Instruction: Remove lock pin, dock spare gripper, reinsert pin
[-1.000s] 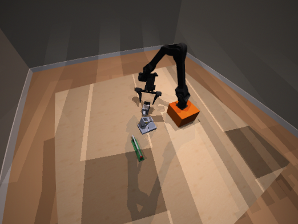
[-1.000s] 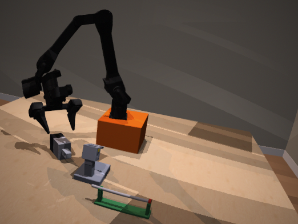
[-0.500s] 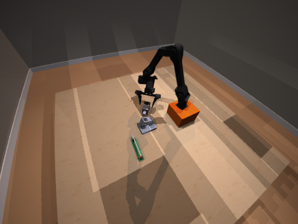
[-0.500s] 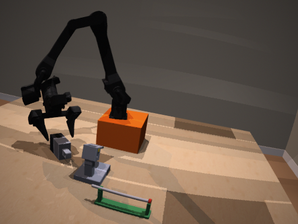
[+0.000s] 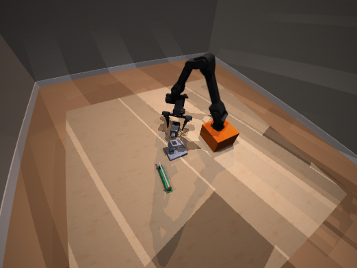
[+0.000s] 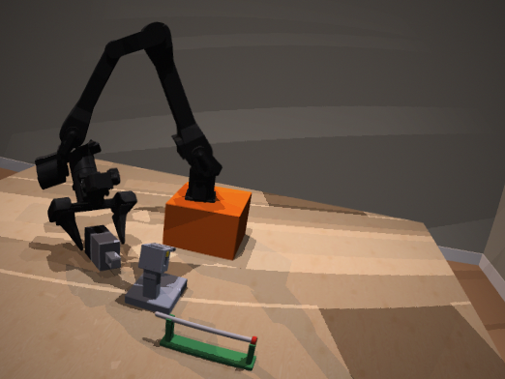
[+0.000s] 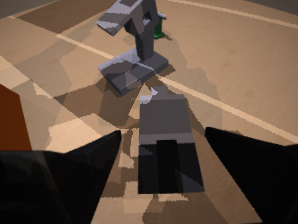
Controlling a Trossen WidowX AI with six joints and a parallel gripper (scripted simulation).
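Now: the spare gripper 10 mm below my gripper tip. Also, from my gripper tip: socket (120 mm to the left, 90 mm ahead, 20 mm above); green rack (230 mm ahead, 220 mm to the left, 10 mm below).
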